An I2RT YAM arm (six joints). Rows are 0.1 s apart.
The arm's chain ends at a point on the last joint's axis. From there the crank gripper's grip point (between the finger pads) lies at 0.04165 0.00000 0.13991 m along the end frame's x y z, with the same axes.
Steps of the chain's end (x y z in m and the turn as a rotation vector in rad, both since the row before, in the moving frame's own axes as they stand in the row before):
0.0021, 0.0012, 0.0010, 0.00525, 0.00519, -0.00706
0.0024, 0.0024, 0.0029, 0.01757, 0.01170, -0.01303
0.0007, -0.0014, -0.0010, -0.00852, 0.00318, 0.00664
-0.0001, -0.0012, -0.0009, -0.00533, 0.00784, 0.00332
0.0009, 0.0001, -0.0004, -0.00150, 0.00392, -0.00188
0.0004, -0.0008, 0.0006, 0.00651, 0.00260, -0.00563
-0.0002, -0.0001, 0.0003, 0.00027, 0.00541, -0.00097
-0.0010, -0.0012, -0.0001, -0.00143, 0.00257, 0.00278
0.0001, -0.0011, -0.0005, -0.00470, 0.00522, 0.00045
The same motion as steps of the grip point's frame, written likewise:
0.0028, 0.0002, 0.0008, 0.00525, 0.00519, -0.00706
0.0040, -0.0006, 0.0024, 0.01757, 0.01170, -0.01303
0.0011, 0.0001, -0.0011, -0.00852, 0.00318, 0.00664
0.0010, -0.0003, -0.0012, -0.00533, 0.00784, 0.00332
0.0014, 0.0002, -0.0006, -0.00150, 0.00392, -0.00188
0.0008, -0.0019, 0.0005, 0.00651, 0.00260, -0.00563
0.0006, -0.0002, 0.0001, 0.00027, 0.00541, -0.00097
-0.0006, -0.0009, -0.0002, -0.00143, 0.00257, 0.00278
0.0008, -0.0004, -0.0007, -0.00470, 0.00522, 0.00045

